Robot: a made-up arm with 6 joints.
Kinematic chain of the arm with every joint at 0, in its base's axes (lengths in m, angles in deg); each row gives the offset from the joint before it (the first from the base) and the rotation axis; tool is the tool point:
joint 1: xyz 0 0 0.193 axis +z
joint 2: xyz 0 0 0 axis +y
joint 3: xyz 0 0 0.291 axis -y
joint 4: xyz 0 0 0 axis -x
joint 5: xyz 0.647 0 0 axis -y
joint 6: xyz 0 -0.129 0 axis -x
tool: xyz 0 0 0
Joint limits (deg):
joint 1: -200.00..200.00
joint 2: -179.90..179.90
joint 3: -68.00..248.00
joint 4: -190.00..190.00
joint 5: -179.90..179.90
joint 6: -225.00..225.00
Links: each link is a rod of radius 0.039 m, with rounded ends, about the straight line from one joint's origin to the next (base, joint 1, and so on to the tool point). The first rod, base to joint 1, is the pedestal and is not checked.
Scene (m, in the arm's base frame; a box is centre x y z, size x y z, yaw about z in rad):
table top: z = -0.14
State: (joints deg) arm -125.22 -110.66 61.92 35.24 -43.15 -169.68
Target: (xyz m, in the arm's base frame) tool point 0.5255 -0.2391 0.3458
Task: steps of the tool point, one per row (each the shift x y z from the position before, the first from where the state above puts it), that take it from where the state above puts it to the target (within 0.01 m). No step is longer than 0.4 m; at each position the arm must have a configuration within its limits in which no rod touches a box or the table.
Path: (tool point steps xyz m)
1: -0.2253 0.0425 0.3215
2: -0.2330 -0.1282 0.2769
3: -0.1475 -0.2667 0.1931
4: -0.0053 -0.3237 0.0839
5: 0.1347 -0.2827 -0.0325
6: 0.2175 -0.1654 -0.1369
7: 0.2124 -0.0216 -0.2125
8: 0.1255 0.0915 -0.2478

